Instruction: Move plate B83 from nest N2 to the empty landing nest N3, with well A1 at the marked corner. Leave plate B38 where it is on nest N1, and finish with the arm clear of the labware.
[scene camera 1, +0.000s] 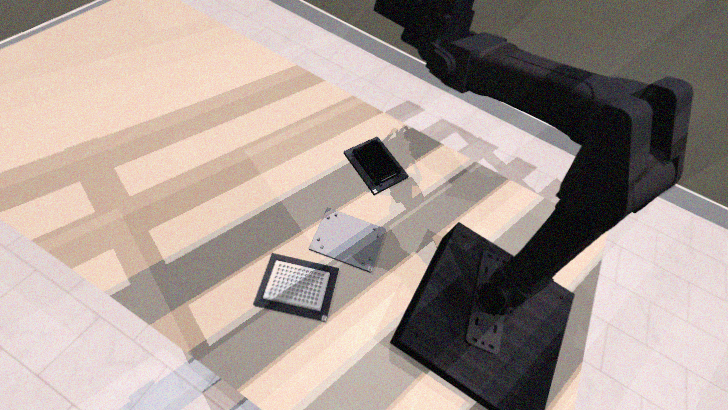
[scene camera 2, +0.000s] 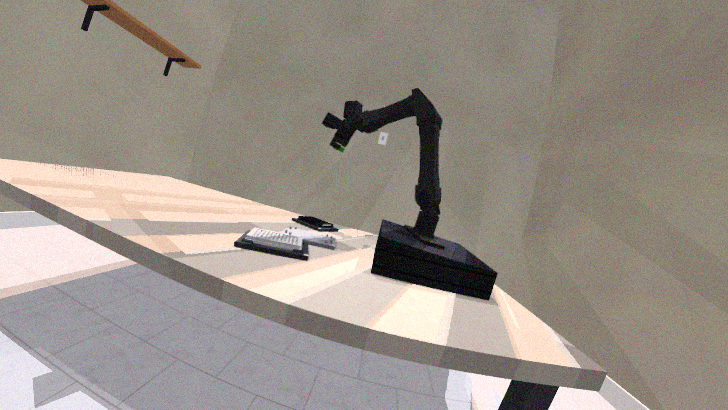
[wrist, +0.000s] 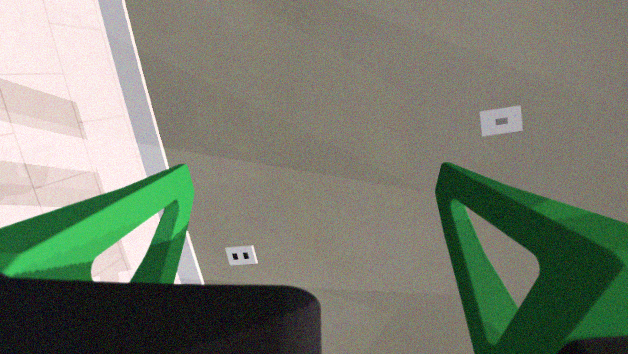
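Observation:
A white 96-well plate (scene camera 1: 297, 285) (scene camera 2: 272, 239) lies flat in a dark nest (scene camera 1: 332, 292) (scene camera 2: 270, 250) with a white mark at one corner. A black plate (scene camera 1: 378, 161) (scene camera 2: 315, 222) lies flat in another dark nest (scene camera 1: 364, 174), also with a white corner mark. Between them lies a grey nest (scene camera 1: 341, 236) (scene camera 2: 318, 236) with small pins and no plate on it. Labels and well A1 are too small to read. My gripper (scene camera 2: 337, 147) (wrist: 314, 177) is open and empty, high above the table and apart from all labware; its fingers are out of view in scene camera 1.
The arm's black base block (scene camera 1: 438, 331) (scene camera 2: 433, 275) stands on the table (scene camera 1: 168, 203) (scene camera 2: 326, 325), right of the nests. A wall shelf (scene camera 2: 147, 35) hangs at the upper left. The wrist view shows the wall with two outlet plates (wrist: 515, 122) (wrist: 241, 262) and floor at the left.

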